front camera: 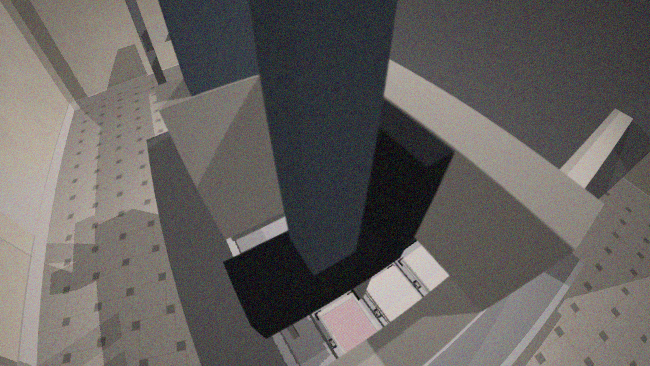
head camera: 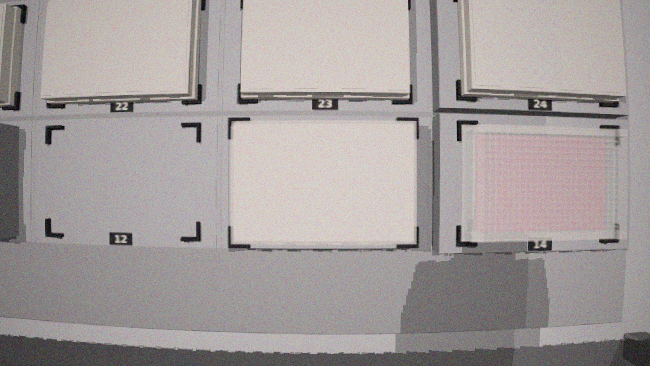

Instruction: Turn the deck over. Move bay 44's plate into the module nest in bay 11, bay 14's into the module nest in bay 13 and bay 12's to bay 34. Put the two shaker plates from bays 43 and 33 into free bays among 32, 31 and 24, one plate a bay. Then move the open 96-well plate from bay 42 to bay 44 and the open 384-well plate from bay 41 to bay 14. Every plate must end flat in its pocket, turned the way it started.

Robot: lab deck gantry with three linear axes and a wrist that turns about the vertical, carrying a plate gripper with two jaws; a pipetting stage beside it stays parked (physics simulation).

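Places are measured from the robot's base along level axes (x ahead, y left, z up), in millimetres.
Pixels of known places: gripper, fingertip midpoint: (front camera: 323, 308).
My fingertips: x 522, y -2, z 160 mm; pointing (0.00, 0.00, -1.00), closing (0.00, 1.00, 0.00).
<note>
For each thing: its top centre in the pictures, then the offset to it from my fingertips. "pt": a spot on its surface instead.
- pink open 384-well plate, top centre: (head camera: 554, 183) (front camera: 353, 328) dx +34, dy +45, dz -131 mm
- Bay 12, surface spot: (head camera: 122, 182) pt dx -292, dy +44, dz -160 mm
- bay 22, surface spot: (head camera: 117, 47) pt dx -290, dy +148, dz -146 mm
- bay 23, surface spot: (head camera: 325, 47) pt dx -130, dy +144, dz -146 mm
The gripper's black body (front camera: 295, 300) hangs large over the deck in the front view; its jaws are hidden, so their opening and anything between them cannot be seen. They do not show in the head view. A pink open 384-well plate (front camera: 350, 320) (head camera: 540, 182) lies in bay 14. A white plate (head camera: 322, 182) fills the bay between 12 and 14. Bay 12 (head camera: 122, 182) holds no plate. A white plate (front camera: 392, 295) (head camera: 547, 47) sits in bay 24, and another white plate (front camera: 430, 265) lies beyond it in the front view.
White plates stand in bay 22 (head camera: 117, 47) and bay 23 (head camera: 325, 47). A blue-grey column (front camera: 325, 150) rises from the gripper body and hides much of the deck. A pale rail (front camera: 475, 135) and a grey wall panel (front camera: 485, 235) stand to its right.
</note>
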